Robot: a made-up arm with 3 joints. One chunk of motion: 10 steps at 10 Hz.
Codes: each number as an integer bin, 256 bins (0 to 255) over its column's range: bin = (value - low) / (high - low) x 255, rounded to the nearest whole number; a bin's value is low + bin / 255 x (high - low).
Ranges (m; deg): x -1.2..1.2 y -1.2..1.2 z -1.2..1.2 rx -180..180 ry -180..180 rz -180..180
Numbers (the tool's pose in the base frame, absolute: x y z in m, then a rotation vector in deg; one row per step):
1: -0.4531 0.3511 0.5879 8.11 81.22 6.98
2: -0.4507 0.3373 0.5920 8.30 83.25 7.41
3: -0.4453 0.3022 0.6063 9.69 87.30 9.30
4: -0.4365 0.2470 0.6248 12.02 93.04 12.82
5: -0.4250 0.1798 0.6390 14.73 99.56 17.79
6: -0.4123 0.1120 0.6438 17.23 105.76 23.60
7: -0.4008 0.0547 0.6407 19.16 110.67 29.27
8: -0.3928 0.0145 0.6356 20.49 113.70 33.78
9: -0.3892 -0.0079 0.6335 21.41 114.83 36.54
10: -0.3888 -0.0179 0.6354 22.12 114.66 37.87
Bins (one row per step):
1: 79 165 190 133 185 132
2: 80 163 190 133 186 133
3: 80 160 192 134 189 134
4: 81 154 194 136 193 137
5: 82 147 195 138 198 140
6: 84 139 196 140 202 144
7: 85 133 196 141 206 148
8: 86 129 195 142 208 151
9: 86 127 195 143 209 153
10: 86 126 195 143 209 154

